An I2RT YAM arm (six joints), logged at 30 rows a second.
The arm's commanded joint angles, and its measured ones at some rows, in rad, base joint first. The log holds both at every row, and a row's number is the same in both.
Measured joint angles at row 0: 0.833, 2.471, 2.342, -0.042, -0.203, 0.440
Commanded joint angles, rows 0 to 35: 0.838, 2.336, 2.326, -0.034, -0.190, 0.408; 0.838, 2.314, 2.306, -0.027, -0.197, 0.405; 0.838, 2.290, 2.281, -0.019, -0.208, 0.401; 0.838, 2.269, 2.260, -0.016, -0.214, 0.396; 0.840, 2.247, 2.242, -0.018, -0.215, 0.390; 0.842, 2.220, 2.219, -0.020, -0.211, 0.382; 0.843, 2.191, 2.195, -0.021, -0.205, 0.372; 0.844, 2.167, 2.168, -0.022, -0.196, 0.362; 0.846, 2.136, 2.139, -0.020, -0.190, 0.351; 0.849, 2.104, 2.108, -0.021, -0.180, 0.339; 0.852, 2.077, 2.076, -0.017, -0.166, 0.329; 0.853, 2.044, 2.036, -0.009, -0.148, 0.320; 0.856, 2.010, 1.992, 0.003, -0.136, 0.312; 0.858, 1.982, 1.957, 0.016, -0.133, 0.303; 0.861, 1.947, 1.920, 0.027, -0.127, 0.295; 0.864, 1.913, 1.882, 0.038, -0.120, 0.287; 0.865, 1.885, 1.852, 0.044, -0.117, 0.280; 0.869, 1.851, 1.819, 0.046, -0.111, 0.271; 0.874, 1.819, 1.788, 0.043, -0.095, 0.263; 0.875, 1.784, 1.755, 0.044, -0.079, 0.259; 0.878, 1.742, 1.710, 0.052, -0.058, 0.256; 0.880, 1.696, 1.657, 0.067, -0.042, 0.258; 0.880, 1.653, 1.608, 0.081, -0.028, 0.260; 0.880, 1.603, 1.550, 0.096, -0.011, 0.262; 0.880, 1.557, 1.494, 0.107, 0.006, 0.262; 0.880, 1.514, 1.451, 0.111, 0.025, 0.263; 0.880, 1.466, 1.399, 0.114, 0.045, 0.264; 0.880, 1.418, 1.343, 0.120, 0.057, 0.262; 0.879, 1.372, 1.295, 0.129, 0.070, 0.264; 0.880, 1.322, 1.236, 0.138, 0.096, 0.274; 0.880, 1.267, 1.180, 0.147, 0.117, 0.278; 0.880, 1.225, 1.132, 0.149, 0.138, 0.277; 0.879, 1.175, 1.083, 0.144, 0.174, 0.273; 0.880, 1.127, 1.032, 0.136, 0.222, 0.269; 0.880, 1.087, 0.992, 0.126, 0.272, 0.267; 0.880, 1.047, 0.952, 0.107, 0.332, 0.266
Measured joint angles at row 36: 0.879, 1.113, 1.032, 0.117, 0.165, 0.284
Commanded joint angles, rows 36 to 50: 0.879, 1.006, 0.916, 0.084, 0.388, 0.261; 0.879, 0.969, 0.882, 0.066, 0.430, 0.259; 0.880, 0.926, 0.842, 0.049, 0.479, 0.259; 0.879, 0.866, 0.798, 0.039, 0.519, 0.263; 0.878, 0.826, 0.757, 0.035, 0.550, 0.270; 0.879, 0.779, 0.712, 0.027, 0.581, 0.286; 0.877, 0.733, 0.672, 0.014, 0.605, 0.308; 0.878, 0.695, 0.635, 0.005, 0.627, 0.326; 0.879, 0.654, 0.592, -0.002, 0.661, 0.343; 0.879, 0.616, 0.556, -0.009, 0.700, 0.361; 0.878, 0.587, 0.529, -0.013, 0.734, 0.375; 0.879, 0.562, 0.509, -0.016, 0.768, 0.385; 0.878, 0.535, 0.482, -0.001, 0.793, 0.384; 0.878, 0.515, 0.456, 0.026, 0.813, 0.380; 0.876, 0.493, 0.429, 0.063, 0.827, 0.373
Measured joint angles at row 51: 0.879, 0.534, 0.472, 0.013, 0.697, 0.347
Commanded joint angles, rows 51 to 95: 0.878, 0.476, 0.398, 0.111, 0.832, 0.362; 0.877, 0.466, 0.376, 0.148, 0.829, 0.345; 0.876, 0.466, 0.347, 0.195, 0.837, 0.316; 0.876, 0.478, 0.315, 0.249, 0.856, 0.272; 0.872, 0.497, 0.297, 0.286, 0.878, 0.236; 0.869, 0.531, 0.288, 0.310, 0.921, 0.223; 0.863, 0.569, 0.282, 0.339, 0.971, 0.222; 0.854, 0.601, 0.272, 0.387, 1.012, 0.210; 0.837, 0.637, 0.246, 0.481, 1.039, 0.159; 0.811, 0.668, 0.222, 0.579, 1.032, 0.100; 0.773, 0.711, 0.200, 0.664, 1.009, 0.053; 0.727, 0.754, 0.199, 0.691, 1.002, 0.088; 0.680, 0.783, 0.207, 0.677, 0.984, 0.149; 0.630, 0.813, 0.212, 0.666, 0.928, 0.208; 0.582, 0.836, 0.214, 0.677, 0.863, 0.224; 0.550, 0.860, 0.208, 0.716, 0.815, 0.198; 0.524, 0.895, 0.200, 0.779, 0.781, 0.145; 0.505, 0.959, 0.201, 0.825, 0.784, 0.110; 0.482, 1.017, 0.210, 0.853, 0.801, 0.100; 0.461, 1.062, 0.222, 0.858, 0.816, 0.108; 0.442, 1.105, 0.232, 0.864, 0.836, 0.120; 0.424, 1.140, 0.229, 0.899, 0.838, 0.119; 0.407, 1.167, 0.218, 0.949, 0.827, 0.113; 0.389, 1.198, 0.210, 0.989, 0.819, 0.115; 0.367, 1.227, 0.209, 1.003, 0.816, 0.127; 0.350, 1.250, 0.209, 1.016, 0.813, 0.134; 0.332, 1.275, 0.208, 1.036, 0.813, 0.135; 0.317, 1.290, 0.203, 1.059, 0.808, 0.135; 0.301, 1.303, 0.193, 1.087, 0.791, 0.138; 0.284, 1.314, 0.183, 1.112, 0.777, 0.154; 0.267, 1.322, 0.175, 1.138, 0.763, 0.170; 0.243, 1.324, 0.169, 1.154, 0.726, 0.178; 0.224, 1.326, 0.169, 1.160, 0.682, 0.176; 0.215, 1.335, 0.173, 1.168, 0.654, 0.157; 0.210, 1.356, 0.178, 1.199, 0.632, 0.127; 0.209, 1.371, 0.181, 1.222, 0.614, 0.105; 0.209, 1.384, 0.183, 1.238, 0.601, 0.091; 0.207, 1.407, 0.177, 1.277, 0.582, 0.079; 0.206, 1.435, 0.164, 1.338, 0.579, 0.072; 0.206, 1.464, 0.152, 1.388, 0.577, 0.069; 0.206, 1.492, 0.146, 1.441, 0.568, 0.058; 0.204, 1.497, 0.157, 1.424, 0.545, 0.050; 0.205, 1.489, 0.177, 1.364, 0.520, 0.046; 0.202, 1.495, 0.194, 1.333, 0.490, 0.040; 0.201, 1.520, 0.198, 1.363, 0.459, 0.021
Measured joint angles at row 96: 0.207, 1.495, 0.173, 1.288, 0.549, 0.070
